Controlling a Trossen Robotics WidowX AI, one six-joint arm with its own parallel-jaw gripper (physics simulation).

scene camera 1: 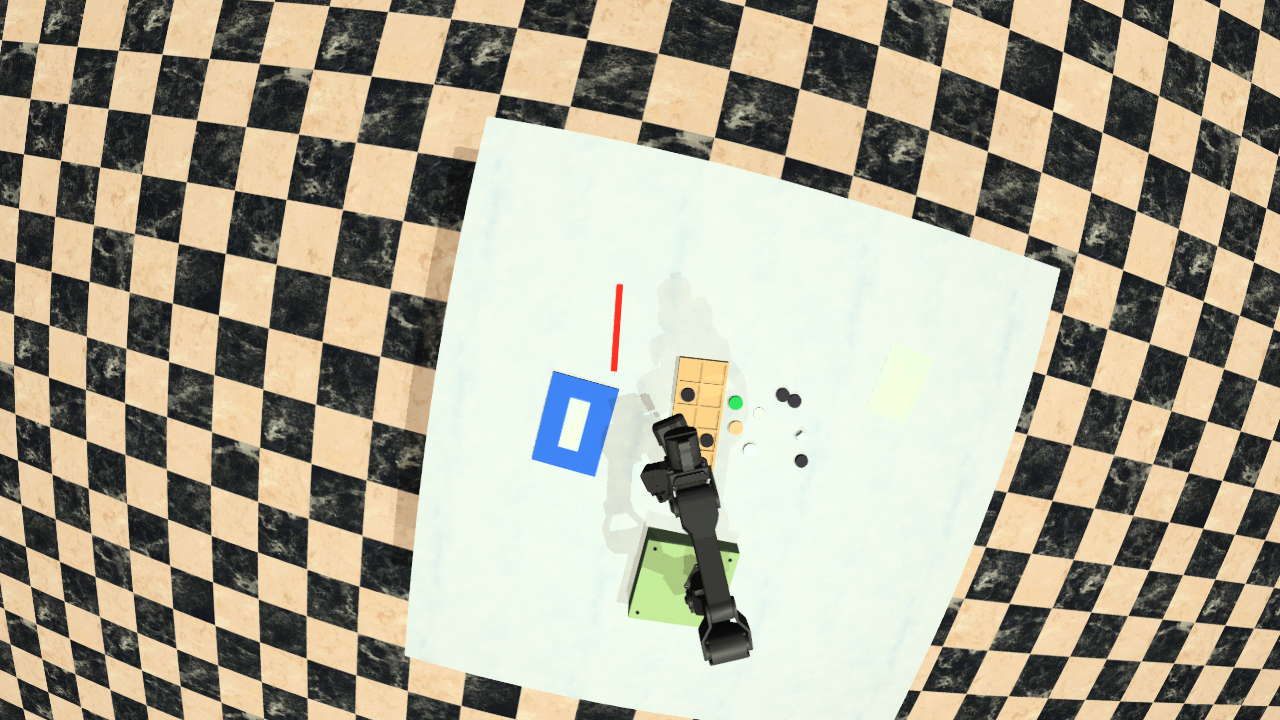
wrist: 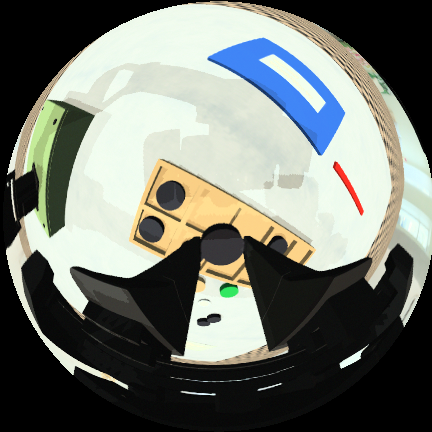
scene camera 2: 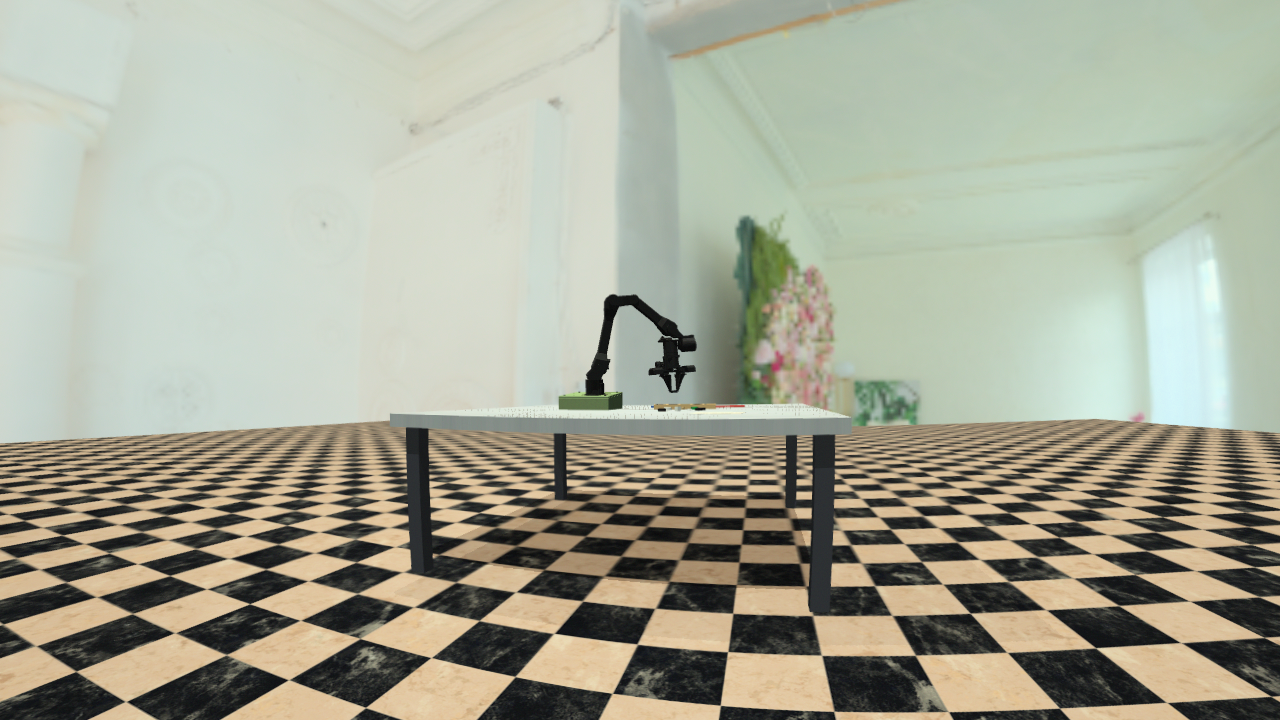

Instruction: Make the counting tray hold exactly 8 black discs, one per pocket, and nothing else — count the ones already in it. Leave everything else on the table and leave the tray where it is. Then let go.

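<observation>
The tan counting tray (scene camera 1: 713,394) (wrist: 215,200) has two rows of pockets. Black discs in it show at one end (wrist: 170,195) (wrist: 151,229) and near the other (scene camera 1: 687,394) (wrist: 277,244); another (scene camera 1: 706,439) shows beside the arm. A finger hides some pockets in the wrist view. My gripper (scene camera 2: 674,390) (wrist: 221,241) is shut on a black disc (wrist: 222,247), held well above the tray. The arm hides the fingertips in scene camera 1. Loose black discs (scene camera 1: 782,394) (scene camera 1: 793,400) (scene camera 1: 801,460) lie right of the tray, the first two touching or overlapping.
Beside the tray lie a green disc (scene camera 1: 734,402) (wrist: 229,290), a tan disc (scene camera 1: 734,427) and pale discs (scene camera 1: 759,411) (scene camera 1: 749,448). A blue frame (scene camera 1: 546,429) (wrist: 240,55), red bar (scene camera 1: 616,327) (wrist: 349,187), pale yellow sheet (scene camera 1: 900,383) and green arm base (scene camera 1: 666,582) (wrist: 42,155) surround it.
</observation>
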